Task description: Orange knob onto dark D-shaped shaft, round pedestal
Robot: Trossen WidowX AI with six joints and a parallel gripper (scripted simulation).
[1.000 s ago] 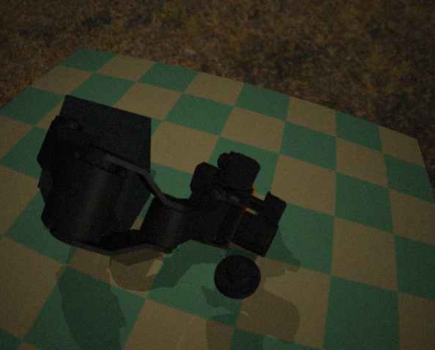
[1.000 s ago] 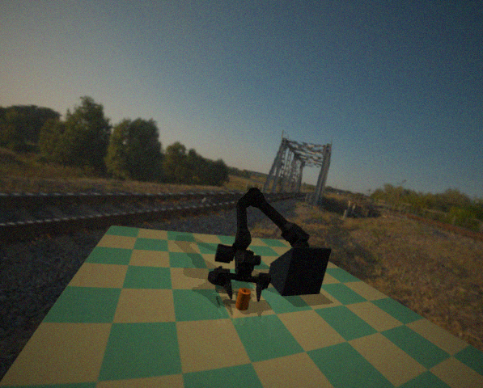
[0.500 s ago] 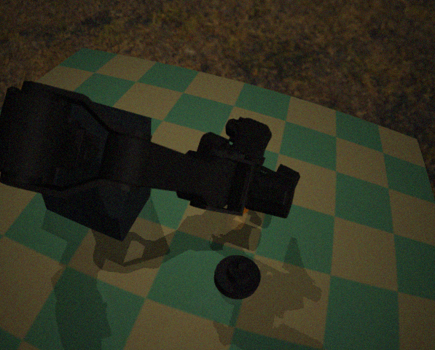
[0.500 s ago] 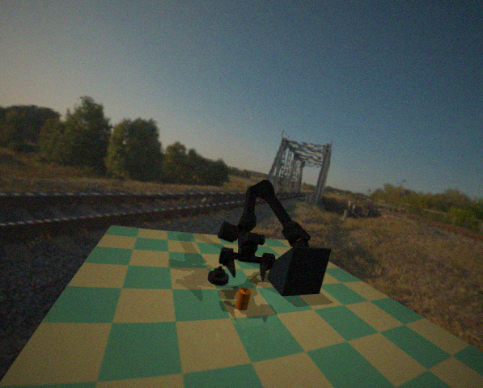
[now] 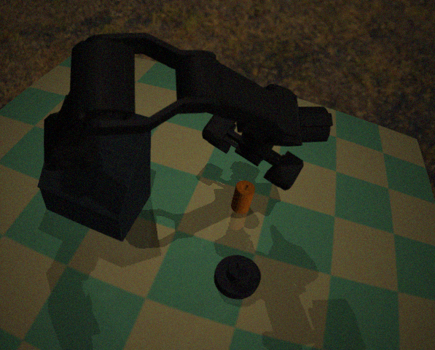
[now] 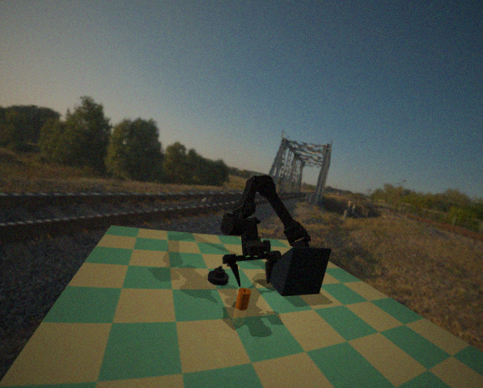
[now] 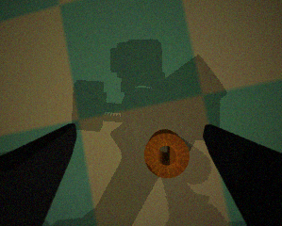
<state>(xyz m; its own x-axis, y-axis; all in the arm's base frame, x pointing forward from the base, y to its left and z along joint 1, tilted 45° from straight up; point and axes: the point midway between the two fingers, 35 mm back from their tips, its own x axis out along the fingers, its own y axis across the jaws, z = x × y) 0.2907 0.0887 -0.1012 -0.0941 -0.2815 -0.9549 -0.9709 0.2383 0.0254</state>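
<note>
The orange knob lies 1 cm ahead of my gripper tip, 3 cm to the right of it and 7 cm below it. Also, from my gripper tip: dark round pedestal: 6 cm ahead, 20 cm to the right, 7 cm below.
</note>
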